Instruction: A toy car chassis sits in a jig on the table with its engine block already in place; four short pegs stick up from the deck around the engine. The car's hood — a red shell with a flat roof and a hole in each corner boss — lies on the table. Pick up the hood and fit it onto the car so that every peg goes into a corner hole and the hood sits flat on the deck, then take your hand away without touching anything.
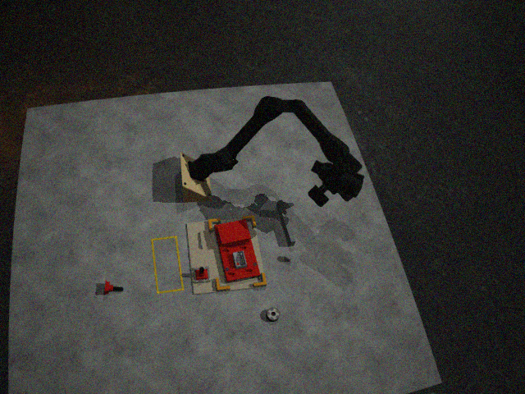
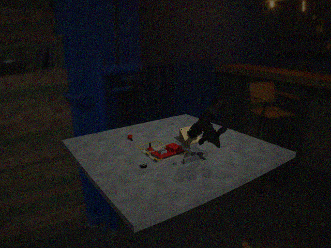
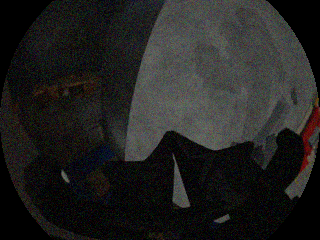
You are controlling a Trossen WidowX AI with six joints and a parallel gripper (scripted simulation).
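Right now the red hood is 360 mm to the right of my gripper tip, 90 mm below it and 70 mm ahead of it. From my gripper tip the other things lie so: grey engine block (360 mm to the right, 160 mm ahead, 110 mm below); cream jig plate (390 mm to the right, 130 mm ahead, 120 mm below); grey bar (180 mm to the right, 110 mm below, 50 mm ahead).
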